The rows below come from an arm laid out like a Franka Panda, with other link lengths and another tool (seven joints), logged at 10 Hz.
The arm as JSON. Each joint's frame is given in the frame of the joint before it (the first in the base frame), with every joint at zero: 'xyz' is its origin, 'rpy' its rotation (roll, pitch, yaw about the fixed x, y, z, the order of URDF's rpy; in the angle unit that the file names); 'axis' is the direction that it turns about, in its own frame. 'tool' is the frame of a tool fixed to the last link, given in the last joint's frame.
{
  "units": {
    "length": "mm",
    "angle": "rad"
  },
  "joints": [
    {
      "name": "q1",
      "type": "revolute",
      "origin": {
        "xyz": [
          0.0,
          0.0,
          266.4
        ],
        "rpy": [
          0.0,
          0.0,
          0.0
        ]
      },
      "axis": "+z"
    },
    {
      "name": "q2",
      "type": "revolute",
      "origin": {
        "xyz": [
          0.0,
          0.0,
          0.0
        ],
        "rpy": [
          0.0,
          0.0,
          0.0
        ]
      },
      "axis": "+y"
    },
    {
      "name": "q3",
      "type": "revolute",
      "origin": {
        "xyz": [
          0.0,
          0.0,
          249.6
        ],
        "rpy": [
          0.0,
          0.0,
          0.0
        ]
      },
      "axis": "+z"
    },
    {
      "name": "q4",
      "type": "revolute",
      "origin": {
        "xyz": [
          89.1,
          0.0,
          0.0
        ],
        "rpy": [
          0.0,
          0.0,
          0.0
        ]
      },
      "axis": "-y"
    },
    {
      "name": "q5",
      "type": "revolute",
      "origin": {
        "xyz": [
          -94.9,
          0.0,
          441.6
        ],
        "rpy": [
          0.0,
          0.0,
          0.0
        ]
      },
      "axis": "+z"
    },
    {
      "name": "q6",
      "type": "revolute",
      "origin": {
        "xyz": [
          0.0,
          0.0,
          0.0
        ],
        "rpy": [
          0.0,
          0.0,
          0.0
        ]
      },
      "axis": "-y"
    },
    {
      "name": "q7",
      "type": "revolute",
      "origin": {
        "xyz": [
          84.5,
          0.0,
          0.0
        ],
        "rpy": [
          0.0,
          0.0,
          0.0
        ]
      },
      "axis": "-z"
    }
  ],
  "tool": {
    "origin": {
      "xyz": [
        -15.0,
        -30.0,
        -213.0
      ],
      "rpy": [
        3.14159,
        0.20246,
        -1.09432
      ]
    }
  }
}
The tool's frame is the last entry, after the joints.
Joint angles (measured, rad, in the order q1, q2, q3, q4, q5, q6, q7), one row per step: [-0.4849 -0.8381 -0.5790 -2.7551 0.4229 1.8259 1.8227]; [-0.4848 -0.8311 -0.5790 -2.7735 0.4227 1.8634 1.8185]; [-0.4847 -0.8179 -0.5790 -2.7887 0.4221 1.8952 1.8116]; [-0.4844 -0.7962 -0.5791 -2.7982 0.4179 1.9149 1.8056]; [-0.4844 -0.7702 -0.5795 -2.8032 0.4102 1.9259 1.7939]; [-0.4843 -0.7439 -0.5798 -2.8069 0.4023 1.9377 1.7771]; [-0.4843 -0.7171 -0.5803 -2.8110 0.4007 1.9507 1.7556]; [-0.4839 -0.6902 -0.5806 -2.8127 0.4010 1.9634 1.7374]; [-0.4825 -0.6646 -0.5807 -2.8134 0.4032 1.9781 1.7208]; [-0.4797 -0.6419 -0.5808 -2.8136 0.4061 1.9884 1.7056]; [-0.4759 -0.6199 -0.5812 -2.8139 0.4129 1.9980 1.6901]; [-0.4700 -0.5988 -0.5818 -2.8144 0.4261 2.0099 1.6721]
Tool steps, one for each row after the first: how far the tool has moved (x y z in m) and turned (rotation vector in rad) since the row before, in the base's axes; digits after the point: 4 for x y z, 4 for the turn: [0.0027 -0.0008 -0.0110 -0.0100 0.0037 -0.0161]; [0.0017 -0.0006 -0.0120 -0.0076 0.0080 -0.0111]; [-0.0001 0.0000 -0.0133 -0.0020 0.0183 -0.0036]; [-0.0019 0.0001 -0.0134 -0.0023 0.0207 0.0060]; [-0.0022 -0.0003 -0.0130 -0.0061 0.0174 0.0094]; [-0.0020 0.0000 -0.0126 -0.0040 0.0117 0.0091]; [-0.0017 -0.0005 -0.0113 -0.0030 0.0114 0.0059]; [-0.0010 -0.0009 -0.0102 -0.0041 0.0093 0.0035]; [-0.0009 0.0002 -0.0088 -0.0016 0.0080 0.0061]; [-0.0004 0.0008 -0.0081 0.0011 0.0055 0.0053]; [0.0009 0.0012 -0.0073 0.0018 -0.0002 0.0038]
